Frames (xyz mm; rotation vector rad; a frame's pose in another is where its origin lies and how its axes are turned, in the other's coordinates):
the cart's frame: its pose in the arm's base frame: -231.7 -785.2 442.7 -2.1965 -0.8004 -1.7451
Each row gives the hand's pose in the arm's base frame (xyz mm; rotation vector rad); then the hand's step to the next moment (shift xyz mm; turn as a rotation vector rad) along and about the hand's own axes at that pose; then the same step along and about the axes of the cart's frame.
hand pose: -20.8 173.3 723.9 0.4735 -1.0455 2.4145
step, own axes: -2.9 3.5 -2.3 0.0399 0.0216 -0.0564
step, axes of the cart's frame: -5.0 0.3 0.9 -0.0253 -0.0661 -0.0152
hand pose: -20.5 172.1 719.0 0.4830 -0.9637 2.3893
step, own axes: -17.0 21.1 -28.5 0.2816 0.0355 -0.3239
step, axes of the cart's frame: -37.1 -9.0 9.6 -0.0544 -0.4224 -0.0640
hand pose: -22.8 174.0 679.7 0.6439 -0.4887 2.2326
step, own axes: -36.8 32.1 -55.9 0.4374 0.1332 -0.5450
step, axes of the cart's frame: -73.3 -11.2 -2.5 -0.1453 -0.6777 -0.1602
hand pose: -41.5 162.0 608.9 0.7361 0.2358 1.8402
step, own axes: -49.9 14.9 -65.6 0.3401 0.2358 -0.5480
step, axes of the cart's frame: -76.2 1.1 -34.7 -0.1780 -0.6031 -0.2759
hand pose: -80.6 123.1 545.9 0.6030 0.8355 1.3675
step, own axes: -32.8 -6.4 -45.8 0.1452 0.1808 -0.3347
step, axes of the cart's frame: -40.4 9.0 -38.7 -0.0901 -0.3271 -0.2252
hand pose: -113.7 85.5 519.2 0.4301 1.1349 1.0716
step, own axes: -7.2 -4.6 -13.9 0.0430 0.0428 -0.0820
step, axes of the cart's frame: -9.8 3.0 -12.7 -0.0251 -0.0851 -0.0503
